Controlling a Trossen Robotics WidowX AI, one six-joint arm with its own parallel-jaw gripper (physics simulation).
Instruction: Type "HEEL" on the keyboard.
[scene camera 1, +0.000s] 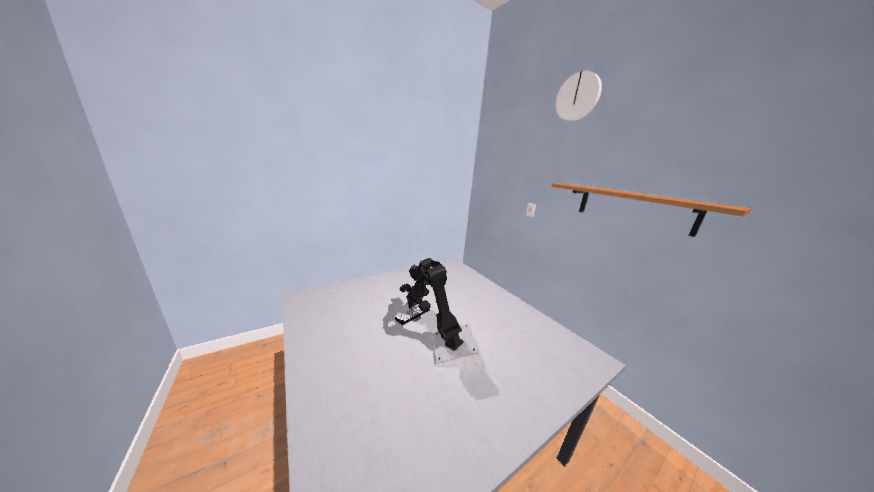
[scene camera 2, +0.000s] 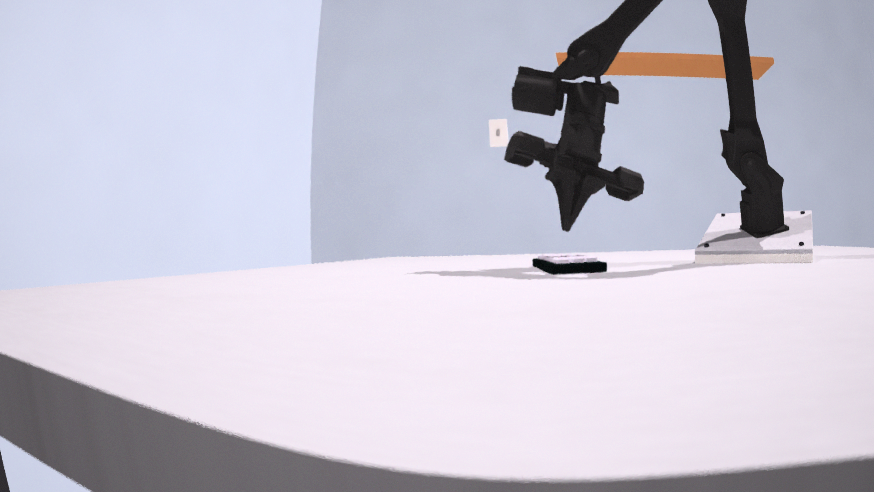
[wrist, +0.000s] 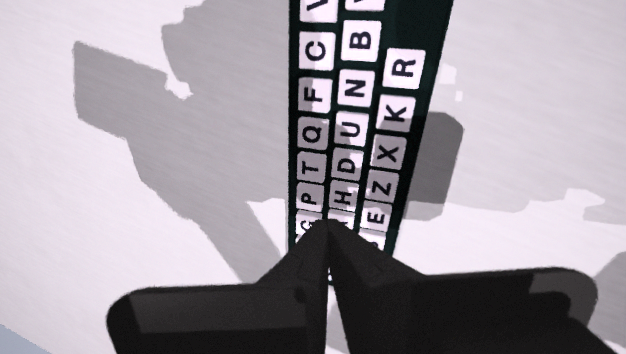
Labels:
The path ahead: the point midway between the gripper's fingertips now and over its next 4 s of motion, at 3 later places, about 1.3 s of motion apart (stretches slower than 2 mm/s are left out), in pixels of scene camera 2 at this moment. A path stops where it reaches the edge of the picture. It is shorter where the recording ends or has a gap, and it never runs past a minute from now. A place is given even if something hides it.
My gripper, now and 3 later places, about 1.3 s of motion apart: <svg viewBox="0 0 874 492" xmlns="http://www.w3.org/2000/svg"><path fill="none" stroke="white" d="M565 230L581 251L584 257L581 232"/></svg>

